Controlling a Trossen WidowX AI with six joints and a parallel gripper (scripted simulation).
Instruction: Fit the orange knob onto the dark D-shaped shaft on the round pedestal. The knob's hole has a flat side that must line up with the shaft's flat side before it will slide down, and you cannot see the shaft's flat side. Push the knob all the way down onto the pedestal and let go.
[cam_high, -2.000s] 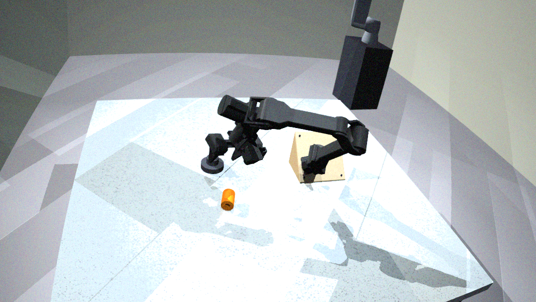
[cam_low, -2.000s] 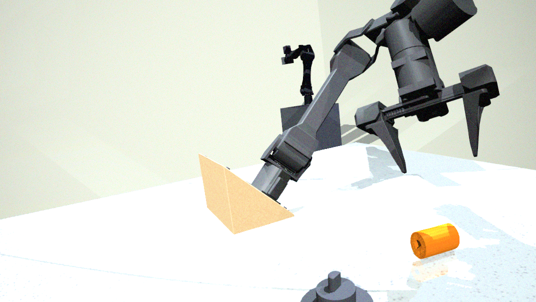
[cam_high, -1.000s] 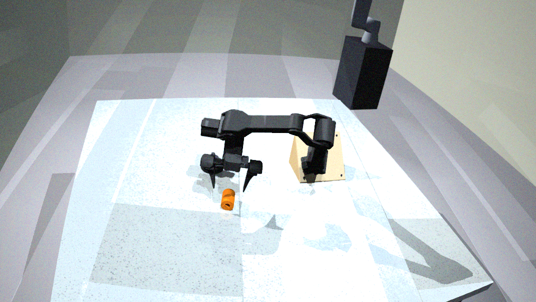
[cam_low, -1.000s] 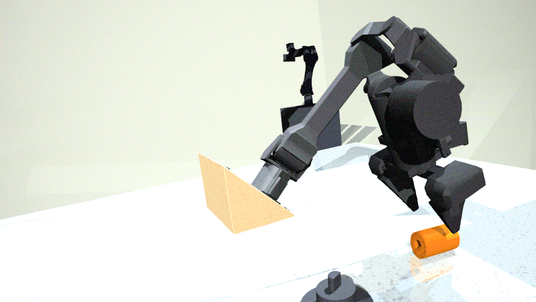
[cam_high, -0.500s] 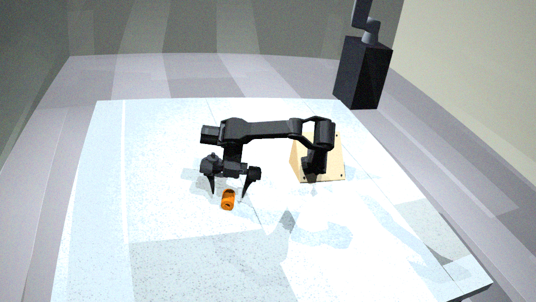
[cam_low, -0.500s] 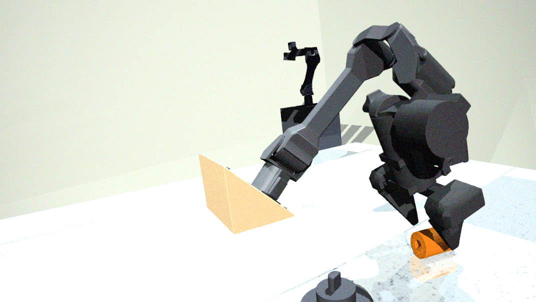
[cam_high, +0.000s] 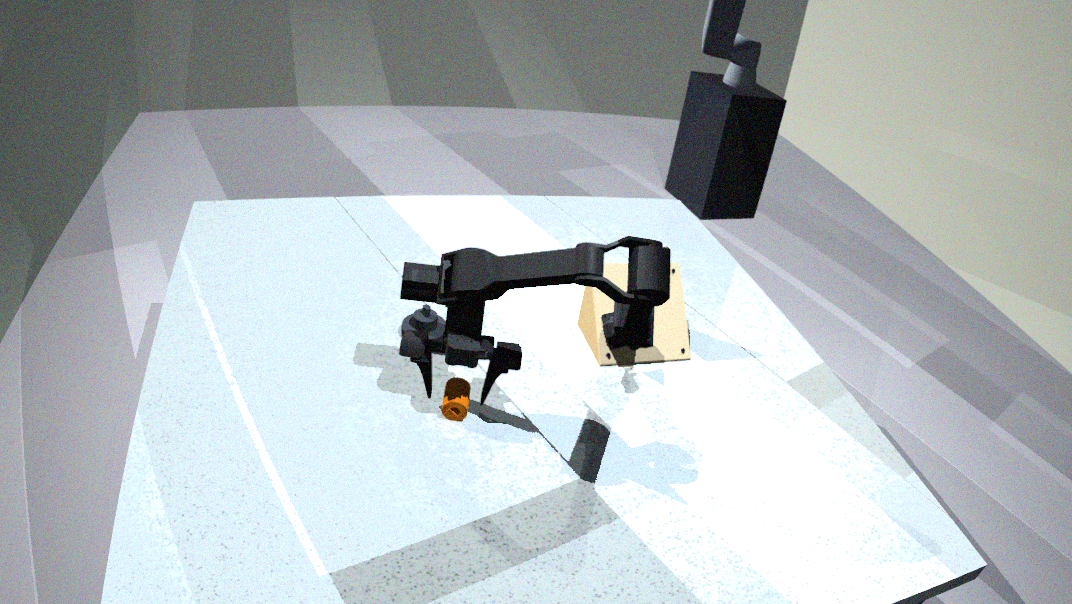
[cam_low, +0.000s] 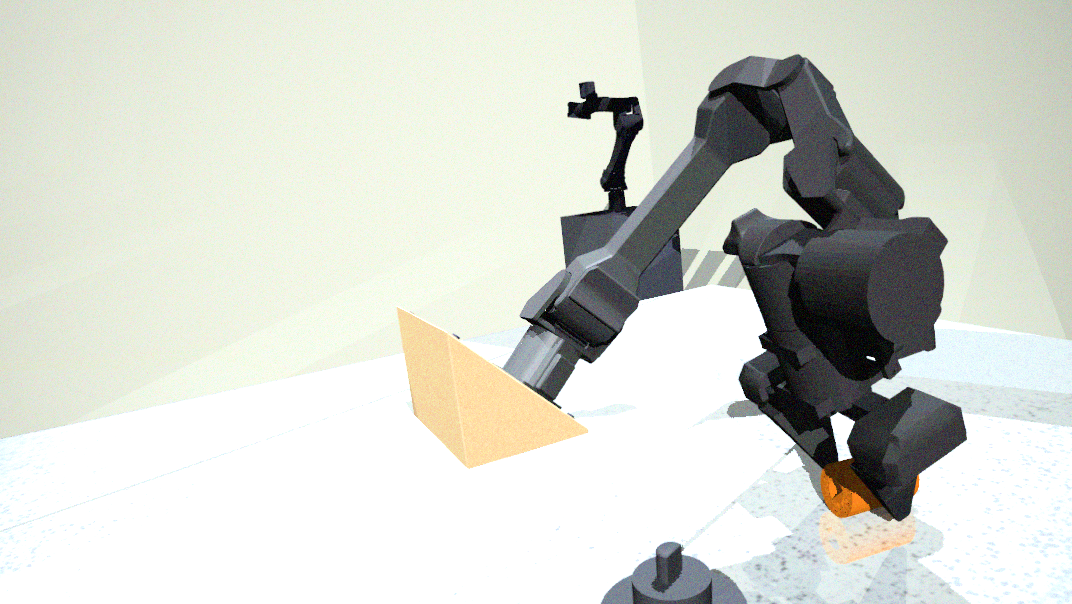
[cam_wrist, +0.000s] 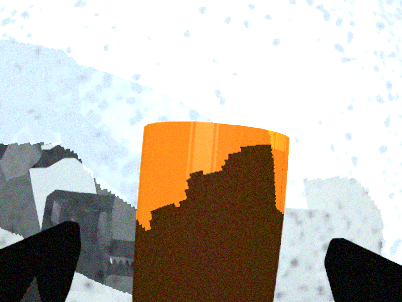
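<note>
Now: gripper tip 1 cm below the orange knob. The rest, counted from my gripper tip: round dark pedestal 20 cm to the right, 2 cm above.
</note>
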